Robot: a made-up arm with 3 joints. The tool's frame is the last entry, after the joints. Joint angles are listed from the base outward.
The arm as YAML. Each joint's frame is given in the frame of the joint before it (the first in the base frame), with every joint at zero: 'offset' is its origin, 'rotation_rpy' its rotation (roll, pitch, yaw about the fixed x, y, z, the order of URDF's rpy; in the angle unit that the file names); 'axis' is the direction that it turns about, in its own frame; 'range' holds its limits. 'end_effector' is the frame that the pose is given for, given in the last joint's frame.
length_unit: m
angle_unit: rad
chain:
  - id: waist
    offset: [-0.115, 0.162, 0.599]
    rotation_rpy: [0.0, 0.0, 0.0]
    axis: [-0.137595, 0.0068, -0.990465]
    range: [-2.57, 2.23]
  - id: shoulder
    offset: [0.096, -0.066, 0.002]
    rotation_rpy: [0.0, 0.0, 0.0]
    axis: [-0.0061, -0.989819, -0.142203]
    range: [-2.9, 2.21]
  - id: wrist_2
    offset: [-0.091, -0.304, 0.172]
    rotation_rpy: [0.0, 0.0, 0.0]
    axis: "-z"
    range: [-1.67, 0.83]
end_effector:
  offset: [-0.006, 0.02, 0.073]
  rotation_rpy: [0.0, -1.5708, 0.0]
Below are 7 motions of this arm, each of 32 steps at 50 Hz.
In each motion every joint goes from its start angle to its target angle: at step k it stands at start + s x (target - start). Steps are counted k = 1, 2, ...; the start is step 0. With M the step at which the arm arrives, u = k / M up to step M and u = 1 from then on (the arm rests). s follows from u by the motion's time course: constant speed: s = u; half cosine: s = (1 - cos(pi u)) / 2; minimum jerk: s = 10 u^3 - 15 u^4 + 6 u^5.
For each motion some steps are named. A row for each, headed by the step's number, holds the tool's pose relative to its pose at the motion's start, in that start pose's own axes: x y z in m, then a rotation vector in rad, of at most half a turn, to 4 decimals.
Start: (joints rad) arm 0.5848 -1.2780 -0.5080
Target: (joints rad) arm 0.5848 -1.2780 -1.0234
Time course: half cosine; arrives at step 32
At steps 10, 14, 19, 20, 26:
10: 0.0000 -0.0008 0.0022 0.1145 0.0000 0.0000
14: 0.0000 -0.0017 0.0040 0.2074 0.0000 0.0000
19: 0.0000 -0.0031 0.0062 0.3325 0.0000 0.0000
20: 0.0000 -0.0033 0.0066 0.3563 0.0000 0.0000
26: 0.0000 -0.0049 0.0084 0.4720 0.0000 0.0000

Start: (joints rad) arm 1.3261 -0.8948 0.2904
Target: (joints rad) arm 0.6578 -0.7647 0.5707
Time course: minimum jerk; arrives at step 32
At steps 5, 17, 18, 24, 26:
5: 0.0045 0.0049 -0.0032 0.0057 -0.0069 0.0120
17: 0.0739 0.1055 -0.0465 0.1166 -0.1429 0.2057
18: 0.0801 0.1176 -0.0495 0.1298 -0.1588 0.2244
24: 0.1063 0.1789 -0.0594 0.1977 -0.2389 0.3088
26: 0.1106 0.1912 -0.0603 0.2117 -0.2549 0.3240

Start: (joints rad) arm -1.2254 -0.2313 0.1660
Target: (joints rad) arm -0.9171 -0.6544 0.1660
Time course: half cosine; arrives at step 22
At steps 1, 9, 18, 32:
1: 0.0001 -0.0001 -0.0001 -0.0013 0.0021 0.0002
9: 0.0069 -0.0061 -0.0058 -0.0877 0.1519 0.0059
18: 0.0039 -0.0247 -0.0146 -0.2188 0.3915 -0.0179
32: 0.0021 -0.0282 -0.0155 -0.2365 0.4254 -0.0245

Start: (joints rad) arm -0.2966 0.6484 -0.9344
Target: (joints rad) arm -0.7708 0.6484 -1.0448
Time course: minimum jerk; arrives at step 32
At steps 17, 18, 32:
17: -0.0691 -0.0737 -0.0193 0.2498 -0.1486 -0.1125
18: -0.0765 -0.0806 -0.0226 0.2755 -0.1644 -0.1236
32: -0.1265 -0.1223 -0.0510 0.4466 -0.2716 -0.1954

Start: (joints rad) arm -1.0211 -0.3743 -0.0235
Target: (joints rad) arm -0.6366 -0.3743 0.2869
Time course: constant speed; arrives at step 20
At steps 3, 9, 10, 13, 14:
3: -0.0047 -0.0018 0.0191 -0.1027 0.0001 -0.0133
9: -0.0142 -0.0022 0.0573 -0.3080 0.0022 -0.0400
10: -0.0158 -0.0019 0.0637 -0.3422 0.0028 -0.0444
13: -0.0206 -0.0002 0.0827 -0.4449 0.0050 -0.0578
14: -0.0222 0.0005 0.0890 -0.4791 0.0059 -0.0622

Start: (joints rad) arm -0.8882 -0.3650 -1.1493
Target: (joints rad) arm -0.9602 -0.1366 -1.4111
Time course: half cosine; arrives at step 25
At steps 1, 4, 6, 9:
1: -0.0001 0.0001 0.0001 0.0012 -0.0003 0.0008
4: -0.0012 0.0023 0.0009 0.0185 -0.0047 0.0132
6: -0.0027 0.0049 0.0021 0.0406 -0.0100 0.0291
9: -0.0060 0.0102 0.0045 0.0861 -0.0203 0.0619

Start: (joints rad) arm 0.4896 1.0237 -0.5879
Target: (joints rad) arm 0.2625 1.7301 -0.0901
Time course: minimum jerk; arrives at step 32
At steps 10, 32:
10: -0.0279 0.0132 0.0246 -0.0932 -0.1243 0.0313
32: -0.1942 0.0748 0.0964 -0.5600 -0.7154 0.0106

